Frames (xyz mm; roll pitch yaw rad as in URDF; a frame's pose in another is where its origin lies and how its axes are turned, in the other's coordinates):
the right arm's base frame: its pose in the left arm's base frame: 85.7 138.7 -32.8 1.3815 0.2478 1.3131
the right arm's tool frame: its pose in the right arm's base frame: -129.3 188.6 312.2 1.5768 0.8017 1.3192
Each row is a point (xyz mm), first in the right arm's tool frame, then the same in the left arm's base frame.
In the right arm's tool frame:
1: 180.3 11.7 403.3
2: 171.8 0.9 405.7
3: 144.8 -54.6 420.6
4: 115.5 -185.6 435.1
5: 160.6 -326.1 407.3
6: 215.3 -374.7 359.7
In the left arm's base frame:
1: 314.2 436.3 135.3
2: 314.2 431.7 122.1
3: 302.8 418.2 61.1
4: 245.4 386.2 -56.8
5: 116.6 353.8 -126.8
6: 33.4 330.3 -114.5

